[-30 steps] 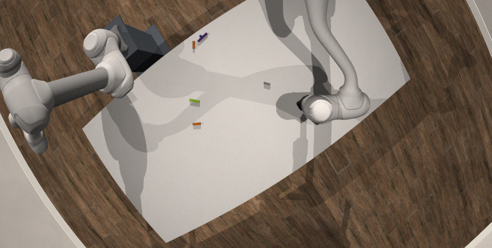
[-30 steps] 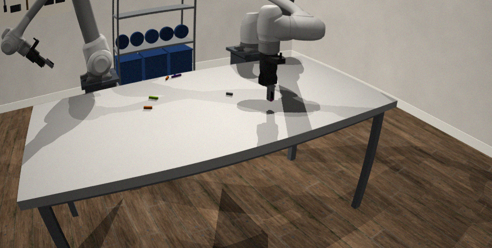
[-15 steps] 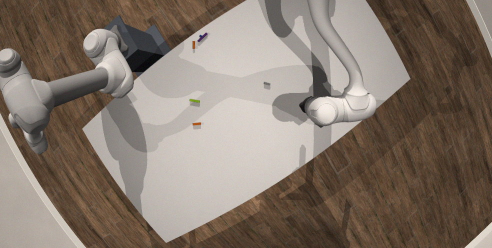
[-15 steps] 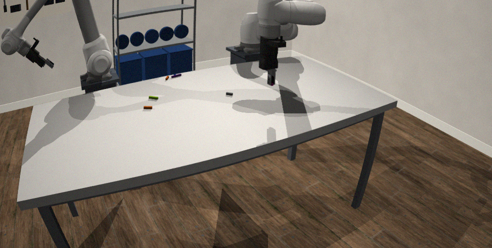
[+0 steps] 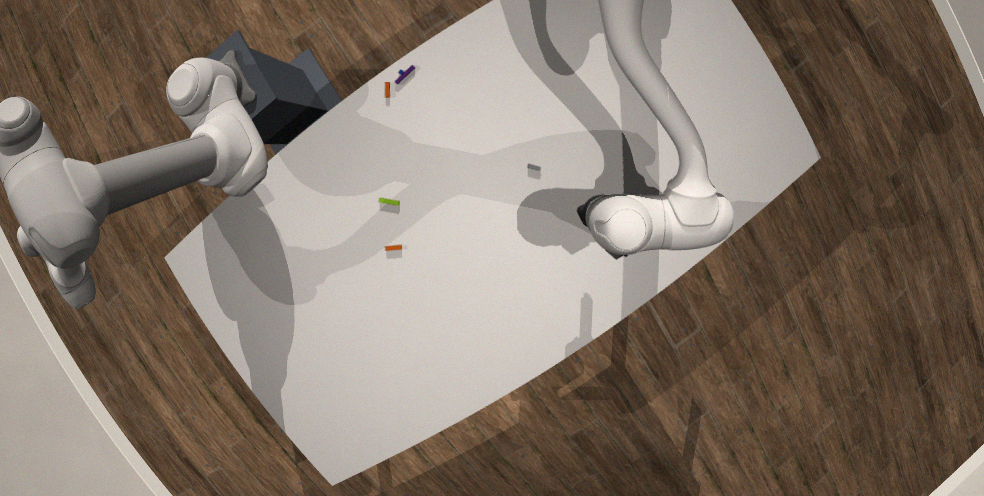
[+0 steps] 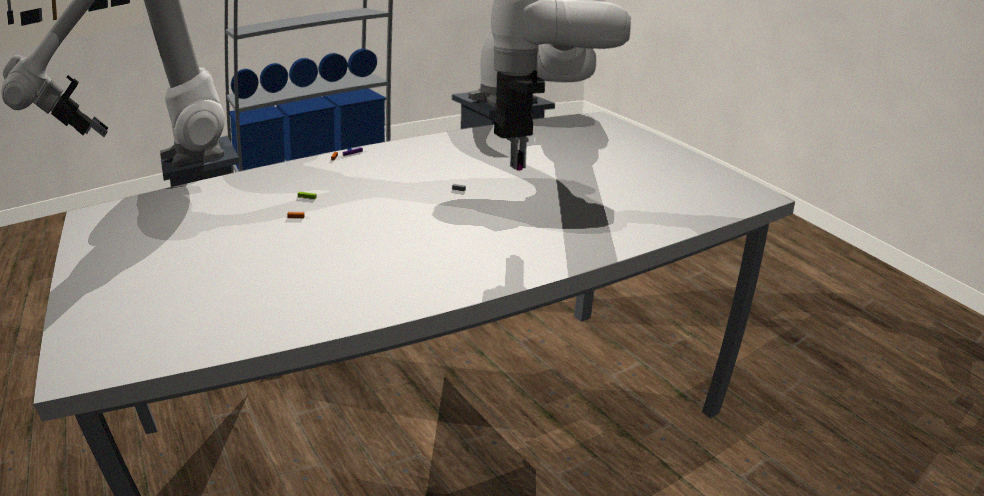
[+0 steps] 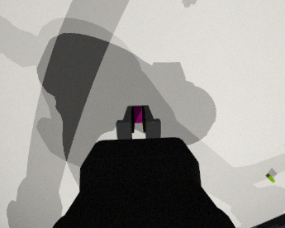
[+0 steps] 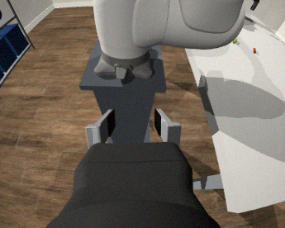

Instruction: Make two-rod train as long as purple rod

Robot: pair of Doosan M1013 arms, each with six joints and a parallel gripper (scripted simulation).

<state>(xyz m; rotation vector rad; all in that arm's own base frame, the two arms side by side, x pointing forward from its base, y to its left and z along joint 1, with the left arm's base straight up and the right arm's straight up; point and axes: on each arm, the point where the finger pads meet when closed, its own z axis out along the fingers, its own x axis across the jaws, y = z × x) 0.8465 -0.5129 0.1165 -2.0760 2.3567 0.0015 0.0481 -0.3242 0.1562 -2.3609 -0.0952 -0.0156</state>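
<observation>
Now: left hand 380 mm to the left of the lime rod, 300 mm past it and 110 mm above it. From my left hand the other things lie so: grey rod (170 mm behind, 110 mm below, 50 mm to the right); then magenta rod (20 mm below); then purple rod (540 mm behind, 170 mm to the right, 110 mm below).
</observation>
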